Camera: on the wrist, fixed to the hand. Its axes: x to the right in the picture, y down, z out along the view.
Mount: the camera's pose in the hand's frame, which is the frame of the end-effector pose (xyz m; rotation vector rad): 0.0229 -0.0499 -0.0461 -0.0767 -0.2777 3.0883
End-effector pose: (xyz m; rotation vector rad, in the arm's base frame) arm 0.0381 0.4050 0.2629 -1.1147 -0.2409 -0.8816
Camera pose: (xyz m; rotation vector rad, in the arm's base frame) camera 0.0057 0.3466 0.2890 -0.4431 1.1378 1.9857
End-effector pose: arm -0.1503 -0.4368 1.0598 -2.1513 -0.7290 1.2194
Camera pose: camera -0.1088 -0.3954 1.1011 0.6133 -1.8366 -0.8520
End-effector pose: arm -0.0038 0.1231 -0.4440 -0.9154 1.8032 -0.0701
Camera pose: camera -0.0177 0.0573 -0.4192 2.1566 1.0361 1.7178
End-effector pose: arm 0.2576 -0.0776 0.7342 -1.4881 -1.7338 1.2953
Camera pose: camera 0.2677 -0.0381 0.7931 1.4498 -1.1838 -0.7043
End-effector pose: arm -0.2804 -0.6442 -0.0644 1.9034 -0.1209 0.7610
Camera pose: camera -0.2626 -0.5763 -0.0789 0.0500 2.2532 -1.1987
